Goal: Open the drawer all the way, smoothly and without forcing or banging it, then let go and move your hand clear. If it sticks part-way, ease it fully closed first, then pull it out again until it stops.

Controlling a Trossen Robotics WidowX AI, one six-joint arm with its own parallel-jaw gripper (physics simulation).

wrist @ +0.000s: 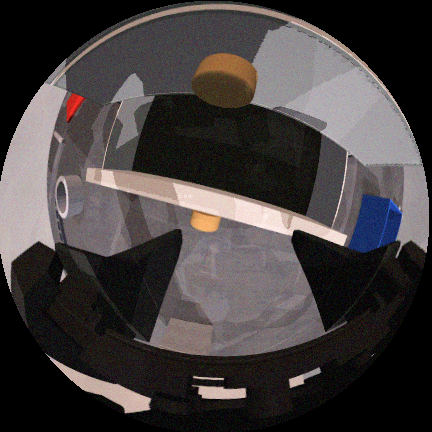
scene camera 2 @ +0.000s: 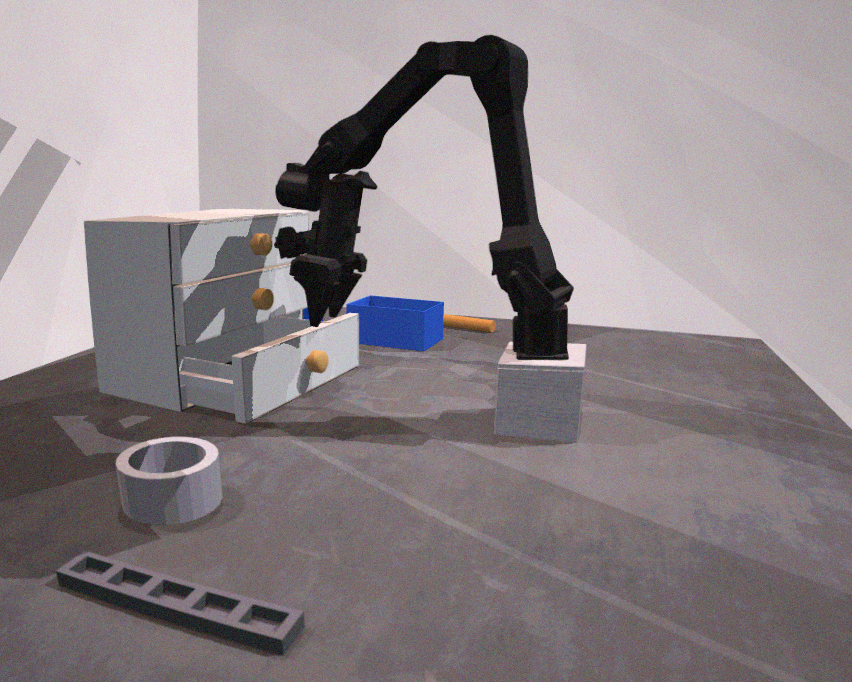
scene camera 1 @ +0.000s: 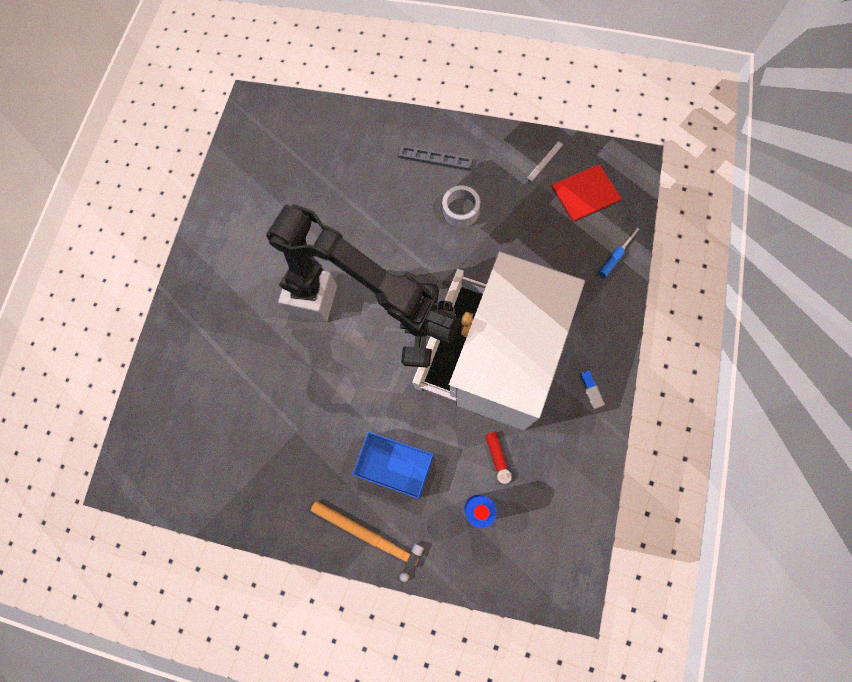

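Pixels of known places: gripper, fingertip midpoint: point(wrist: 239, 235) point(scene camera 2: 323, 321); arm's base at its link origin: point(scene camera 2: 542, 352) point(scene camera 1: 305, 287).
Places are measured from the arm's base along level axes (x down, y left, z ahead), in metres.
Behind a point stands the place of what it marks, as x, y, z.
Note:
The bottom drawer point(scene camera 1: 452, 290) @(0.006, 0.029, 0.364) point(scene camera 2: 337, 344) @(0.042, -0.141, 0.312) point(wrist: 240, 205) @(0.006, -0.089, 0.337) stands pulled out of the white three-drawer cabinet point(scene camera 1: 522, 334) @(-0.160, -0.113, 0.525) point(scene camera 2: 135, 312) @(-0.035, 0.044, 0.551). Its dark inside shows behind the front panel. Its round wooden knob point(scene camera 2: 316, 361) @(0.042, -0.039, 0.313) point(wrist: 205, 221) @(0.031, -0.058, 0.317) is on the outer face, below the panel's top edge. The middle drawer's knob point(scene camera 2: 262, 298) @(-0.041, -0.064, 0.403) point(wrist: 225, 80) is above, on a closed front. My gripper point(scene camera 2: 324, 320) @(-0.005, -0.089, 0.317) point(wrist: 239, 235) @(-0.005, -0.089, 0.317) points down, open and empty, with its fingertips close to the top edge of the bottom drawer's front. Whether they touch it I cannot tell. In scene camera 1 the arm hides the fingertips and this knob.
A blue bin point(scene camera 1: 392, 465) @(0.096, -0.400, 0.262) point(scene camera 2: 397, 323) @(0.050, -0.343, 0.256) point(wrist: 375, 222) @(0.046, -0.355, 0.313) stands to one side of the drawer, with a hammer point(scene camera 1: 362, 531) @(0.074, -0.560, 0.215) beyond. A grey ring point(scene camera 1: 461, 221) @(0.062, 0.245, 0.365) point(scene camera 2: 170, 494) @(0.066, 0.338, 0.333) point(wrist: 75, 197) @(0.072, 0.246, 0.351) and a slotted bar point(scene camera 1: 434, 157) @(0.094, 0.455, 0.268) point(scene camera 2: 177, 604) @(0.083, 0.464, 0.259) lie on the other side. A blue bottle point(scene camera 1: 481, 512) @(-0.086, -0.477, 0.478) stands near a red cylinder point(scene camera 1: 496, 451) @(0.070, -0.340, 0.508).

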